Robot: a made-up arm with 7 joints.
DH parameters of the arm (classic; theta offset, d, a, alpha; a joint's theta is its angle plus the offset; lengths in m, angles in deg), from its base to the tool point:
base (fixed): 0 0 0 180
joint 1: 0 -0.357 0 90
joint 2: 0 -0.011 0 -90
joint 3: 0 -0.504 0 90
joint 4: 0 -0.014 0 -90
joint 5: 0 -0.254 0 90
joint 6: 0 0 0 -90
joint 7: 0 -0.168 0 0
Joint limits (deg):
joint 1: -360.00..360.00
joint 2: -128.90..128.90
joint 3: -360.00..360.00
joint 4: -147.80..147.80
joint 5: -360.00..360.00
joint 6: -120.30..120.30
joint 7: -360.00..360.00
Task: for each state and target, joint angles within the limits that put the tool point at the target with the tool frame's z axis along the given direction. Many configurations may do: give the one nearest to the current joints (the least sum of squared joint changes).
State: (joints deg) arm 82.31 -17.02 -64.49 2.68 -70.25 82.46 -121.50
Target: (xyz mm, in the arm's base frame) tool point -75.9 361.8 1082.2 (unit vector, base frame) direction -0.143 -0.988 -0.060
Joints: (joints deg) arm 91.07 -15.14 -81.02 -21.11 -84.46 72.31 -121.50
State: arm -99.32 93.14 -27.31 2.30 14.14 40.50 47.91
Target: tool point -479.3 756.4 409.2 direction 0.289 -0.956 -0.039
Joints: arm -128.22 96.12 -2.41 -29.33 48.47 28.62 47.91
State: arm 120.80 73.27 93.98 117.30 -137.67 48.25 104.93
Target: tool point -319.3 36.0 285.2 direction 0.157 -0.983 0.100
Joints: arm 129.00 104.43 91.54 147.67 -135.61 23.79 104.93
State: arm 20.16 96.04 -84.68 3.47 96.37 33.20 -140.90
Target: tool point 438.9 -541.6 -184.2 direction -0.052 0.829 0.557
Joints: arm 30.24 128.90 -77.50 -28.12 128.78 21.76 -140.90
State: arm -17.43 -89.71 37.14 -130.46 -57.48 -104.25 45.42
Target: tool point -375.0 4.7 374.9 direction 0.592 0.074 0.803
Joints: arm -23.42 -56.09 91.48 -147.64 -97.74 -86.97 45.42
